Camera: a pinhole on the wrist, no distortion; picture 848 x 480 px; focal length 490.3 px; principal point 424.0 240.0 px. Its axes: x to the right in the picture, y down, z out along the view. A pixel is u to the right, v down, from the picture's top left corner.
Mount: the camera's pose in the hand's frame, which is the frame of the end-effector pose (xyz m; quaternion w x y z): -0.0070 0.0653 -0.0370 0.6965 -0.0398 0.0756 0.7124
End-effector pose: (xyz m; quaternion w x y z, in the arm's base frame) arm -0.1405 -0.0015 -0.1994 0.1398 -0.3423 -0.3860 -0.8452
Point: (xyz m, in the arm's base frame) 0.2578 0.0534 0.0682
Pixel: 636.9 371.7
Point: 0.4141 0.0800 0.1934
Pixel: 662.6 360.7
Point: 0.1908 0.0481 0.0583
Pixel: 622.8 330.7
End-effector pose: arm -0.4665 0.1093 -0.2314 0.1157 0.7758 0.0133 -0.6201
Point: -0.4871 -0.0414 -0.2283
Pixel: 739.0 166.5
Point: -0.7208 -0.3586 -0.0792
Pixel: 821.1 430.7
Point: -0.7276 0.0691 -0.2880
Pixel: 209.1 258.8
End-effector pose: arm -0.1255 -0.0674 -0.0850 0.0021 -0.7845 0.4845 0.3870
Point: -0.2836 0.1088 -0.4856
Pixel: 133.3 182.6
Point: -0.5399 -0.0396 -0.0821
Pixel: 708.2 424.8
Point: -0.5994 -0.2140 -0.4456
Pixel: 550.8 61.4
